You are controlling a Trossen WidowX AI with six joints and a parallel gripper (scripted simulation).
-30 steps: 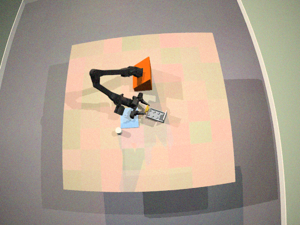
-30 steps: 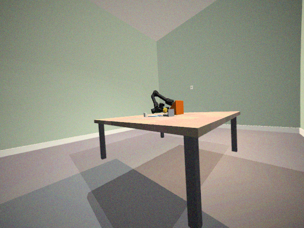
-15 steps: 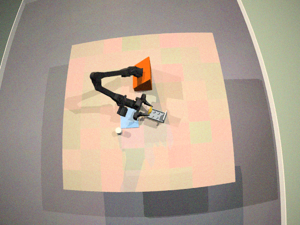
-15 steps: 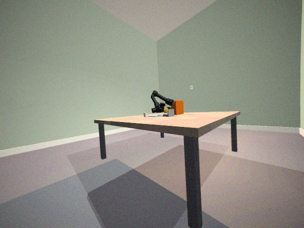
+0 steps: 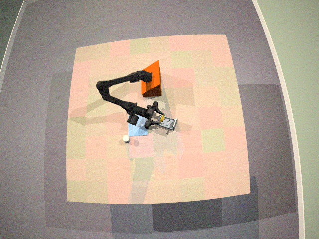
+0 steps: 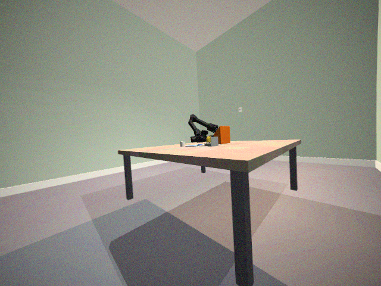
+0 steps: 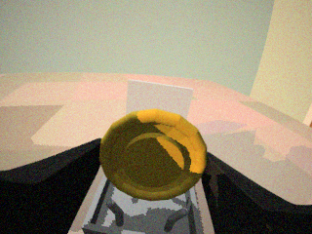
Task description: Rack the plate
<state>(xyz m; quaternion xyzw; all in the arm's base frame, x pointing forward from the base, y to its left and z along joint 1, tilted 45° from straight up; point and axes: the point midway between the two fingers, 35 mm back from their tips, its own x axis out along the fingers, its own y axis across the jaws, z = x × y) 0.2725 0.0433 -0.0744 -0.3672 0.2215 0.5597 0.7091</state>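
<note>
Right now the grey dish rack is 3 cm below my gripper tip, 2 cm to the left of it and 1 cm ahead of it. Also, from my gripper tip: light blue mat: 18 cm to the right, 5 cm below, 3 cm ahead; then white cup: 24 cm to the right, 14 cm ahead, 3 cm below; then yellow plate: 1 cm to the right.
</note>
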